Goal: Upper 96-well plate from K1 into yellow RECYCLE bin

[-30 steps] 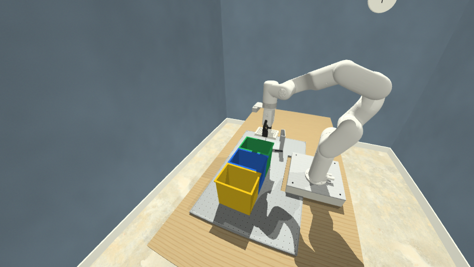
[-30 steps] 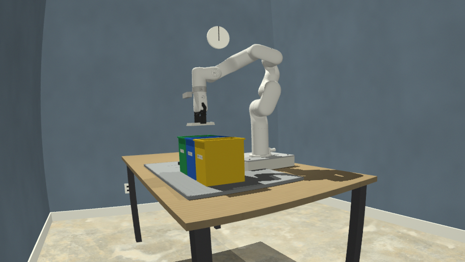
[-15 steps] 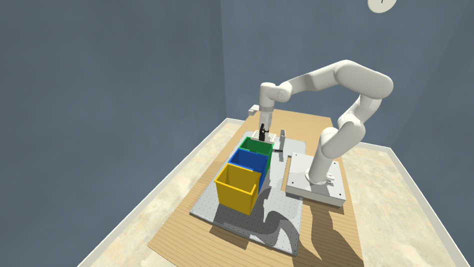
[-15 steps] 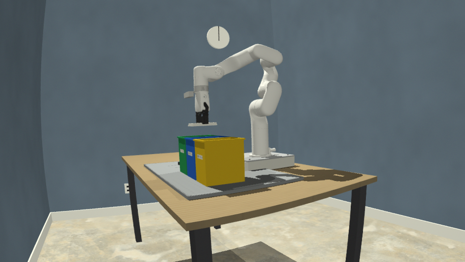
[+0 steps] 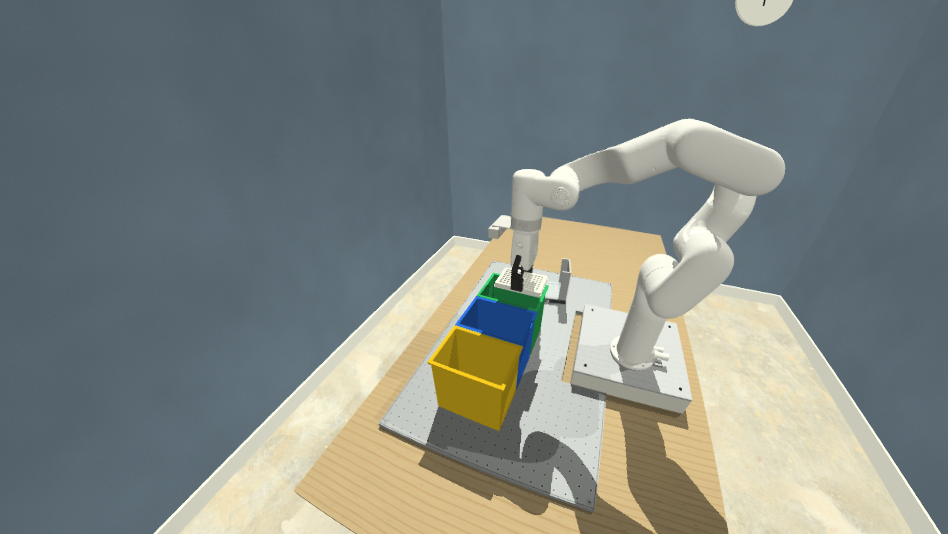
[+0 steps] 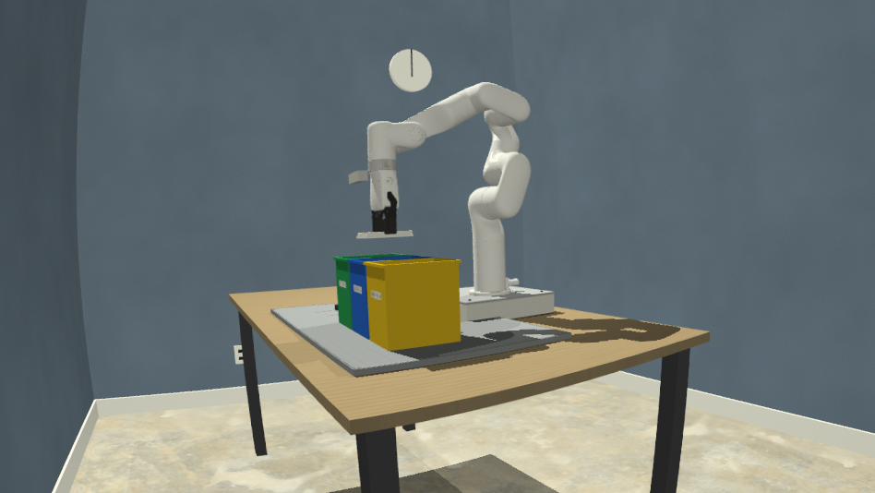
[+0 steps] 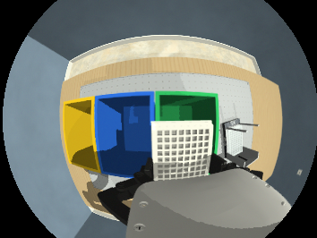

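Now: the yellow bin 24 cm to the left of my hand, 16 cm below it and 4 cm ahead of it. Round my hand: white 96-well plate: 1 cm below; green bin: 16 cm below, 3 cm to the right, 3 cm ahead; blue bin: 16 cm below, 11 cm to the left, 3 cm ahead.
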